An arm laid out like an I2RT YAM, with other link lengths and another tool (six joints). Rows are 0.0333 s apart.
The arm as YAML. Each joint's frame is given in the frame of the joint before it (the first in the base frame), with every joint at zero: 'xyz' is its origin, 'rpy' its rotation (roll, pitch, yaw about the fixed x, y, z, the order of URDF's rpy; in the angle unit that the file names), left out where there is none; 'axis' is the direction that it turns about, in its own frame. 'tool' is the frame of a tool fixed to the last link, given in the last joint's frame.
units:
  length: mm
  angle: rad
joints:
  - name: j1
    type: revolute
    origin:
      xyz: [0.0, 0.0, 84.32]
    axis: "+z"
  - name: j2
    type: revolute
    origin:
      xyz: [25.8, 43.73, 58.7]
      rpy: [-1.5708, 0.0, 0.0]
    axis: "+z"
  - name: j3
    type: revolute
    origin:
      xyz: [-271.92, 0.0, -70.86]
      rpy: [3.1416, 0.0, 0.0]
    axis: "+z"
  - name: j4
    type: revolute
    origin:
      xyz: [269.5, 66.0, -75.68]
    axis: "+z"
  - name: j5
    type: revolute
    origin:
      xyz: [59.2, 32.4, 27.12]
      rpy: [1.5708, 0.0, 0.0]
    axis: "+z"
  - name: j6
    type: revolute
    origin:
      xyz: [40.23, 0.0, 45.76]
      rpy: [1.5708, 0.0, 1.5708]
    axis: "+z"
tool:
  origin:
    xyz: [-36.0, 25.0, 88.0]
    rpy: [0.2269, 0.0, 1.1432]
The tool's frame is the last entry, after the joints.
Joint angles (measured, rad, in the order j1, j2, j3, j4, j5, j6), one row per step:
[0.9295, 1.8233, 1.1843, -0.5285, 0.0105, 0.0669]
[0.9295, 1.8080, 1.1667, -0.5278, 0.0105, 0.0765]
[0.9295, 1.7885, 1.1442, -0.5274, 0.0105, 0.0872]
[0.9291, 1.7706, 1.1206, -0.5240, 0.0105, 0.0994]
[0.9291, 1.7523, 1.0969, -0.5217, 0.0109, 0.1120]
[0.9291, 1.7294, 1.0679, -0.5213, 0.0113, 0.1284]
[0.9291, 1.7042, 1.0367, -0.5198, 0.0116, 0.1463]
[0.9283, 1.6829, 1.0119, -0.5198, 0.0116, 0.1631]
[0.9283, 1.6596, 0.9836, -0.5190, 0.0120, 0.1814]
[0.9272, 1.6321, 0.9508, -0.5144, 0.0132, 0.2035]
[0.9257, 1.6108, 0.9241, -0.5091, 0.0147, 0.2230]
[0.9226, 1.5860, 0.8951, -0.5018, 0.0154, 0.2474]
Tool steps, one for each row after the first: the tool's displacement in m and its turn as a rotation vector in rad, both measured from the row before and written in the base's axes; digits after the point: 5 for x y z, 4 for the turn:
[-0.00271, -0.00328, 0.00050, 0.0010, 0.0039, -0.0088]
[-0.00354, -0.00435, 0.00048, 0.0005, 0.0048, -0.0099]
[-0.00330, -0.00423, -0.00036, 0.0011, 0.0051, -0.0116]
[-0.00353, -0.00437, -0.00039, 0.0003, 0.0054, -0.0118]
[-0.00459, -0.00567, -0.00050, -0.0009, 0.0080, -0.0153]
[-0.00483, -0.00594, -0.00045, 0.0004, 0.0077, -0.0167]
[-0.00371, -0.00489, -0.00007, 0.0011, 0.0070, -0.0164]
[-0.00442, -0.00542, -0.00054, 0.0006, 0.0075, -0.0172]
[-0.00427, -0.00592, -0.00052, 0.0039, 0.0058, -0.0221]
[-0.00307, -0.00469, -0.00083, 0.0036, 0.0045, -0.0202]
[-0.00277, -0.00485, -0.00040, 0.0078, 0.0046, -0.0260]

